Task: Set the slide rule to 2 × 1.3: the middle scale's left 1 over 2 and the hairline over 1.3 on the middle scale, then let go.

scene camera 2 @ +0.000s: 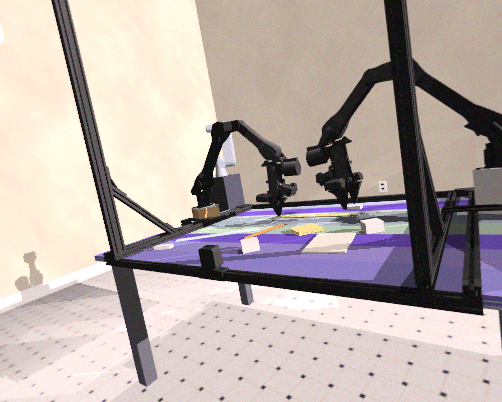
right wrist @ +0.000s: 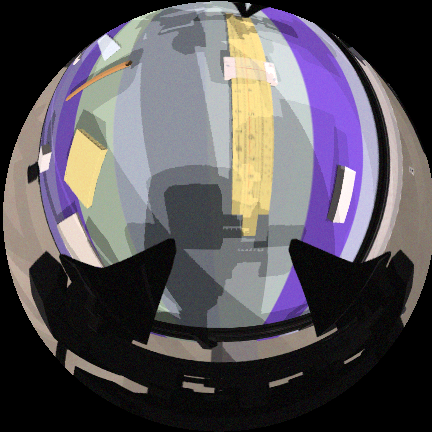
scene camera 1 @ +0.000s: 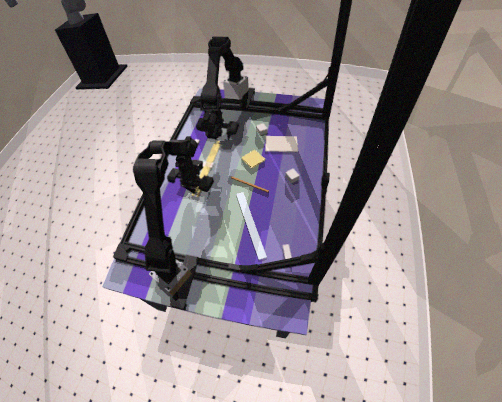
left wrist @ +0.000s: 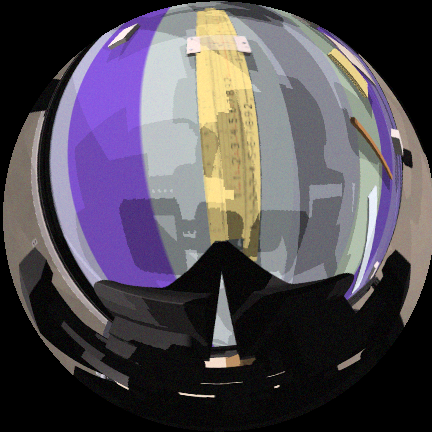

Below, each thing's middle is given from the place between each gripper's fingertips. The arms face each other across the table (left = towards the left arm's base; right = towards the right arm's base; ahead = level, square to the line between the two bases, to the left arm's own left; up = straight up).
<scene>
My right hand is 2 cm short of the middle slide point(right wrist: 253, 123), 14 cm to the right of it and 3 cm above it. Also, from my right hand: cream card point(scene camera 2: 327, 243): 29 cm behind, 3 cm to the right, 3 cm below; then clear cursor point(right wrist: 242, 67): 2 cm ahead, 14 cm to the left, 3 cm below; then yellow slide rule point(left wrist: 250, 149): 2 cm ahead, 15 cm to the left, 3 cm below.
I see the yellow slide rule 2 cm behind my left hand and 15 cm to the right of it. Round my left hand: cream card (33 cm behind, 34 cm to the right); then middle slide (2 cm behind, 16 cm to the right); then clear cursor (2 cm behind, 16 cm to the right).
</scene>
